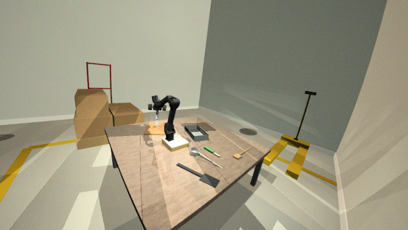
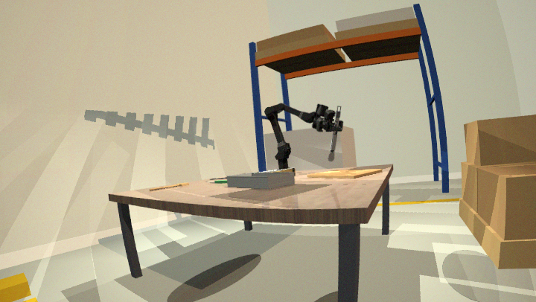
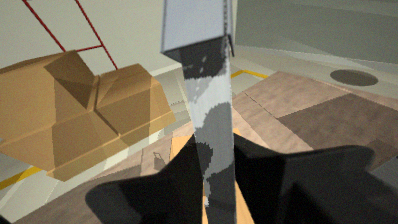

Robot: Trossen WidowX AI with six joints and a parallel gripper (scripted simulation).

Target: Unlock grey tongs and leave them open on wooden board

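Right now the wooden board is 240 mm below my gripper tip. From my gripper tip the other things lie so: grey roasting tin: 270 mm ahead, 370 mm to the right, 220 mm below; green-handled tool: 110 mm ahead, 740 mm to the right, 240 mm below; black spatula: 190 mm behind, 850 mm to the right, 240 mm below.
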